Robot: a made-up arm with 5 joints.
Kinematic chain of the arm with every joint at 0, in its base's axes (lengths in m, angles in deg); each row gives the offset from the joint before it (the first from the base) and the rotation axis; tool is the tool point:
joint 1: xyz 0 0 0.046 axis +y
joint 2: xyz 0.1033 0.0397 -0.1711 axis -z
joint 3: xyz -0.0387 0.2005 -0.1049 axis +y
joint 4: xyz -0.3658 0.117 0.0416 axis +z
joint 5: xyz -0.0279 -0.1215 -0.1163 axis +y
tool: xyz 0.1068 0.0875 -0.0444
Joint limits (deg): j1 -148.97..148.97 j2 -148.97..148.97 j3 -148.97..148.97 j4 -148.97..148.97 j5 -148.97..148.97
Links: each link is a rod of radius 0.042 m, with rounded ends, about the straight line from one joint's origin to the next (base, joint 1, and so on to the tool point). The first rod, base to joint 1, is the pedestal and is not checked.
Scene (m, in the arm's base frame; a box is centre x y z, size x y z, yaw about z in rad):
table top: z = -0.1
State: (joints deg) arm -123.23 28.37 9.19 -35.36 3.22
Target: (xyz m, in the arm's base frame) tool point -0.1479 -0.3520 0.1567
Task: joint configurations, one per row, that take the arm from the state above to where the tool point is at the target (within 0.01 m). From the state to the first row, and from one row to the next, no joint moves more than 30 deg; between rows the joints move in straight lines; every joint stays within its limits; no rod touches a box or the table.
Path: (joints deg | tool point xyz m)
1: -128.38 2.97 -9.38 -53.36 -6.23 | 0.4949 0.2886 0.1262
2: -133.53 -22.43 -27.95 -71.36 -15.68 | 0.5768 0.1233 0.2051
3: -138.67 -47.84 -46.51 -89.36 -25.13 | 0.5875 -0.0010 0.3459
4: -143.82 -73.24 -65.08 -107.37 -34.58 | 0.5492 -0.0533 0.4887
5: -148.97 -98.64 -83.65 -125.37 -44.03 | 0.5043 -0.0557 0.5788
6: -148.97 -106.22 -55.27 -114.47 -36.12 | 0.4014 -0.2672 0.5724
7: -148.97 -113.79 -26.89 -103.57 -28.21 | 0.2366 -0.4088 0.5130
8: -148.97 -121.37 1.50 -92.67 -20.31 | 0.0603 -0.4603 0.4120
9: -148.97 -128.95 29.88 -81.77 -12.40 | -0.0787 -0.4314 0.2866
10: -148.97 -136.52 58.26 -70.88 -4.50 | -0.1479 -0.3520 0.1567

